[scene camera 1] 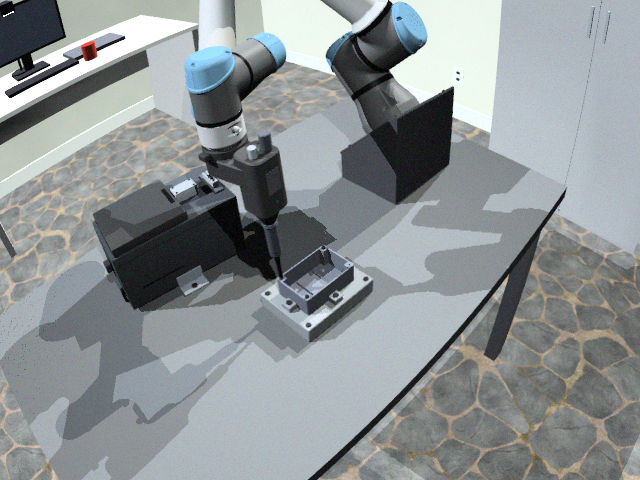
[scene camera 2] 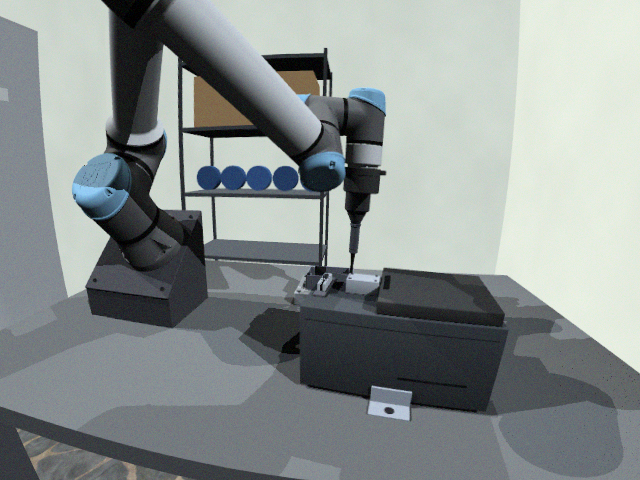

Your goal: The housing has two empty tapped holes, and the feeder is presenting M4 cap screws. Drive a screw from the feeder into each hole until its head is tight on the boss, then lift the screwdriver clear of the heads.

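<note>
The open grey housing [scene camera 1: 324,294] [scene camera 2: 312,280] sits on a light fixture plate [scene camera 1: 330,311]. In scene camera 2 it is partly hidden behind the feeder. My screwdriver [scene camera 1: 280,273] [scene camera 2: 352,269] stands almost upright, its thin bit reaching down to the housing's left corner boss in scene camera 1. The bit's end covers that boss, so its hole and any screw there are hidden. Whether the tip touches or holds a screw is too small to tell. The black screw feeder [scene camera 1: 180,263] [scene camera 2: 403,351] stands beside the housing, with light metal blocks on its top.
A small angled bracket [scene camera 1: 193,282] [scene camera 2: 390,403] lies against the feeder's side. The arm's dark wedge-shaped base [scene camera 1: 423,149] [scene camera 2: 129,299] stands on the table [scene camera 1: 392,330] [scene camera 2: 206,423] behind the housing in scene camera 1. A shelf rack [scene camera 2: 180,170] stands beyond the table.
</note>
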